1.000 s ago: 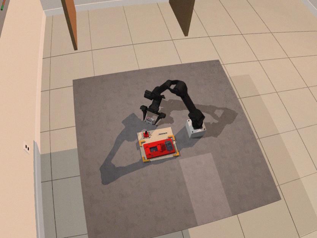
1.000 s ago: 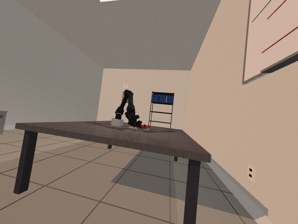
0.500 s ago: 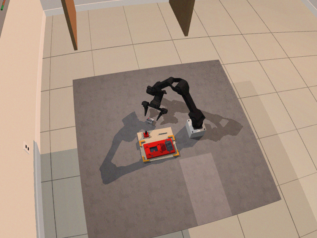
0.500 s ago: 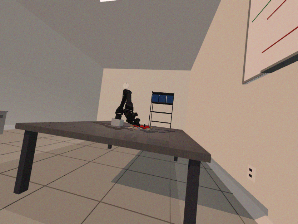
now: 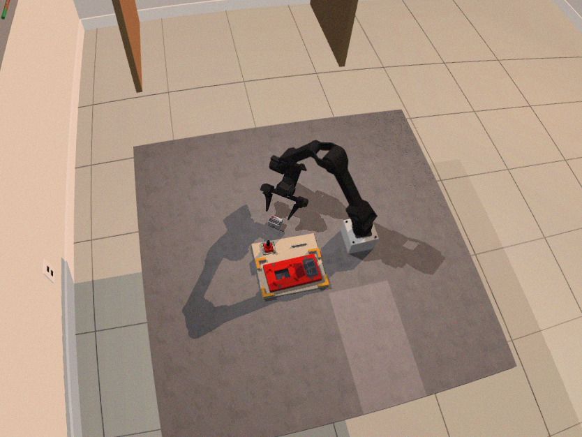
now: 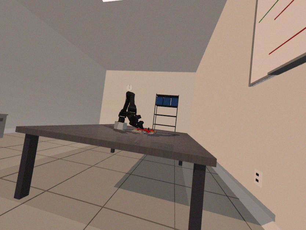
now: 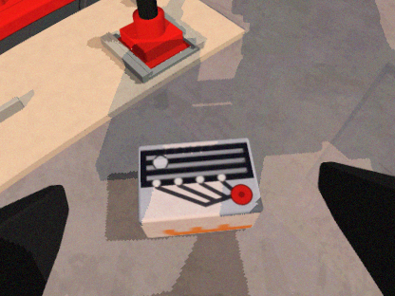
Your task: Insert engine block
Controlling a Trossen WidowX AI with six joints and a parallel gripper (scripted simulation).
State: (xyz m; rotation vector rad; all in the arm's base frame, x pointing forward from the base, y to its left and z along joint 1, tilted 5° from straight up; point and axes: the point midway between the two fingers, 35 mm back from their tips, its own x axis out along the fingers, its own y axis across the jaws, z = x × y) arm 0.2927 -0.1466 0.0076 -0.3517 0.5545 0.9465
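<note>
My gripper tip is now 1 cm short of the engine block, 1 cm to the right of it and 4 cm above it. Round my gripper tip: black stick 5 cm ahead, 11 cm to the left, 1 cm below.
</note>
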